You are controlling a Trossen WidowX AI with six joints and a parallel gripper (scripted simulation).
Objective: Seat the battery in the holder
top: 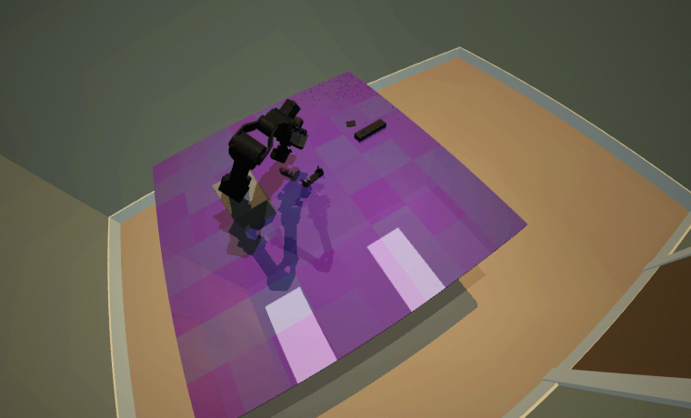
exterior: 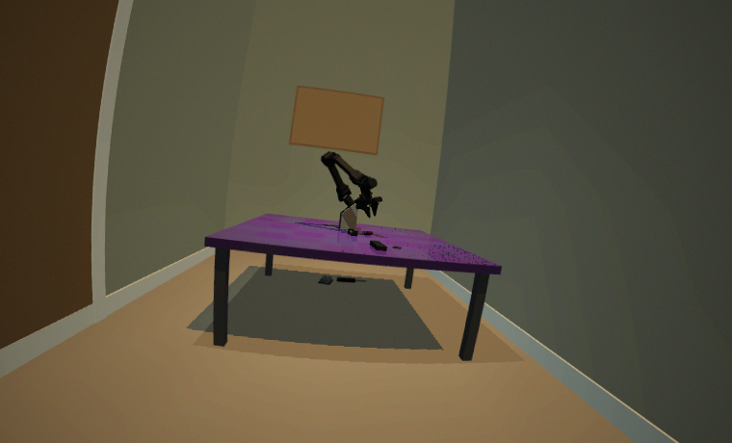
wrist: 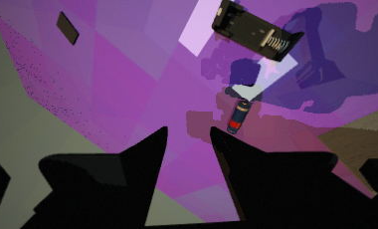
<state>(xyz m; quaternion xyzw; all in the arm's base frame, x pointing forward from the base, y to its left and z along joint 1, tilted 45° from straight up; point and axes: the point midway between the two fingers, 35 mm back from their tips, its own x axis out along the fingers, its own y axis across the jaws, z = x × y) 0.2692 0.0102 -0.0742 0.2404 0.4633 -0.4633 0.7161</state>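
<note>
Now: gripper tip 7 cm past the battery, 1 cm to the right of it and 11 cm above it. The rest, counted from my gripper tip: dark long bar 37 cm ahead, 7 cm to the right, 10 cm below.
</note>
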